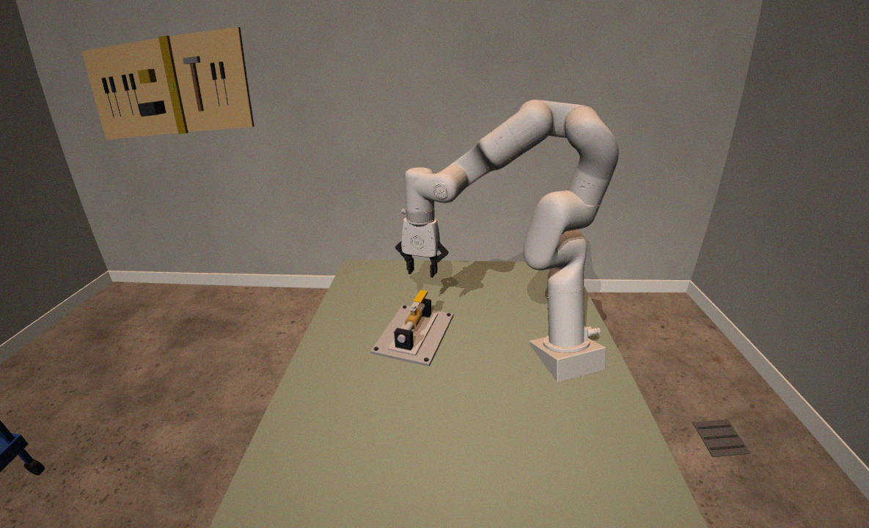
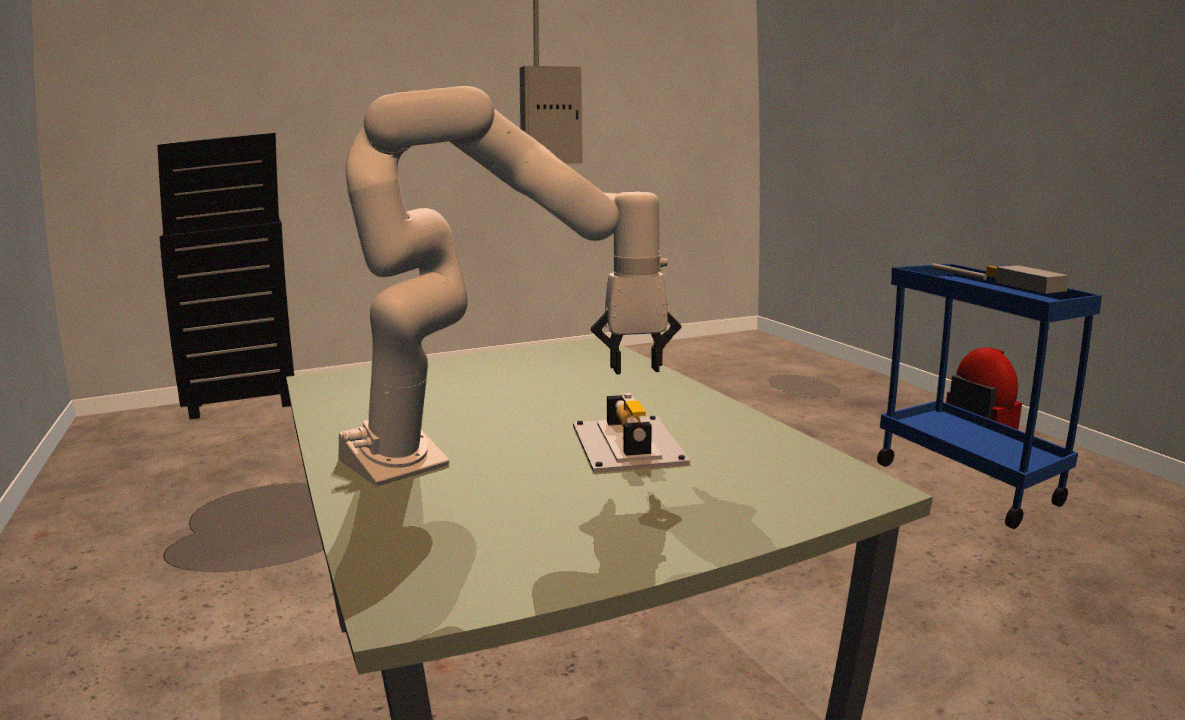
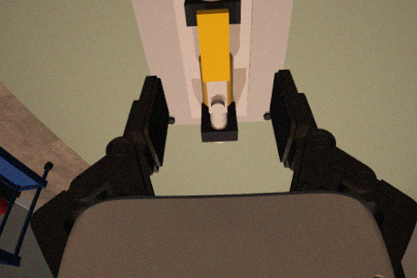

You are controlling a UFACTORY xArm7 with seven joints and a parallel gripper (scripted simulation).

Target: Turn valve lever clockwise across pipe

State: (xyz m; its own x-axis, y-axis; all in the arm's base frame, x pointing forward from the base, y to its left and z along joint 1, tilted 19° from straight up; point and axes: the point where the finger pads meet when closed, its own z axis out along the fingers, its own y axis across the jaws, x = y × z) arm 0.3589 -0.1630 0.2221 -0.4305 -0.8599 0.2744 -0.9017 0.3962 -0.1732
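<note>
The yellow valve lever lies 2 cm ahead of my hand, 4 cm to the left of it and 9 cm below it. From my hand the other things lie so: baseplate 3 cm ahead, 7 cm to the left, 17 cm below.
</note>
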